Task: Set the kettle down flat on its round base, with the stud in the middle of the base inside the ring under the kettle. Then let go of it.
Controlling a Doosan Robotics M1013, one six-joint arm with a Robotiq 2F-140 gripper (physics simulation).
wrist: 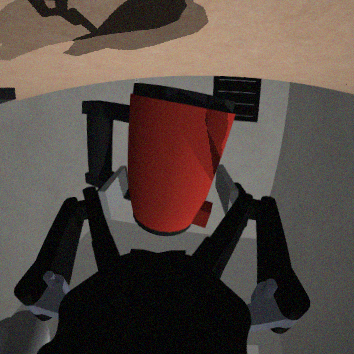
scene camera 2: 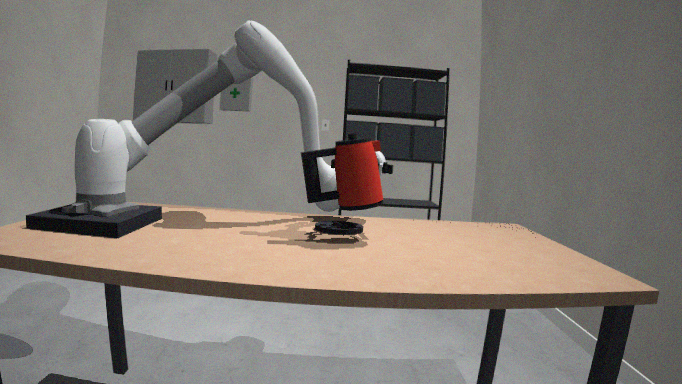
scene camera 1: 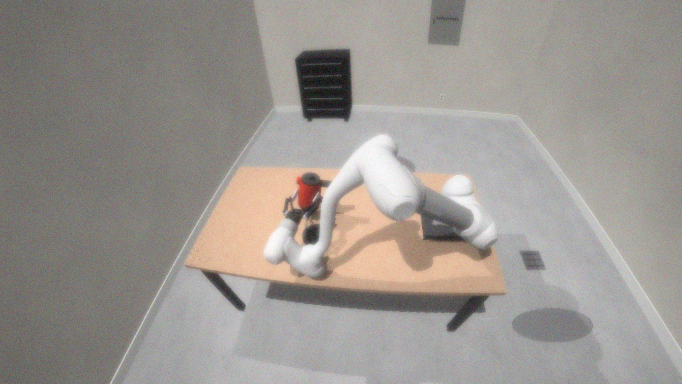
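Note:
The red kettle has a black lid, a black handle and a small red spout. It is off the table, its lid up, leaning slightly with its bottom towards the right in the scene camera 2 view. My gripper is shut on the kettle's body, one finger on each side. The round black base lies on the table, lower than the kettle's bottom, which is offset to the right in the scene camera 2 view. The ring under the kettle is hidden; the stud cannot be made out.
The wooden table carries the arm's black mounting plate at the other end. Arm shadows fall around the base. A black drawer cabinet and a shelf rack stand off beyond the table.

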